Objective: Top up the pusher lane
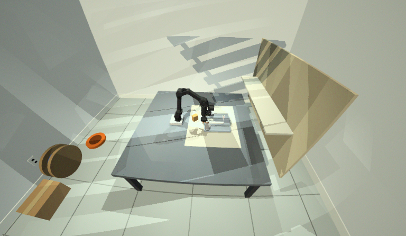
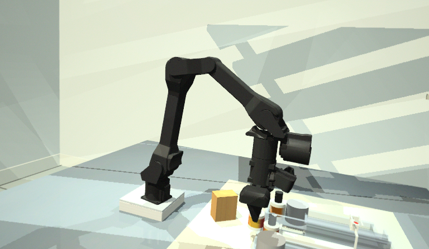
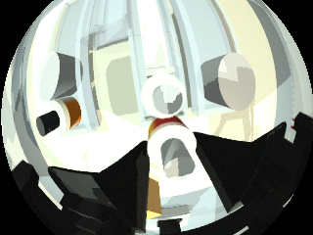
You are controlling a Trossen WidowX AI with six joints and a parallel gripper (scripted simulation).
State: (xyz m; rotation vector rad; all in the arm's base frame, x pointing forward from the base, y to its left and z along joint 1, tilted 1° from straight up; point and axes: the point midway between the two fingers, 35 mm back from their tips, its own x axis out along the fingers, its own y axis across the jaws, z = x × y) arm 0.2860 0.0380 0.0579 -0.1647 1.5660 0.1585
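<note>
The orange-brown block lies 11 cm behind my gripper tip, 4 cm to the left of it and 2 cm below it. Also, from my gripper tip: pusher plate (14 cm ahead, 6 cm to the left).
</note>
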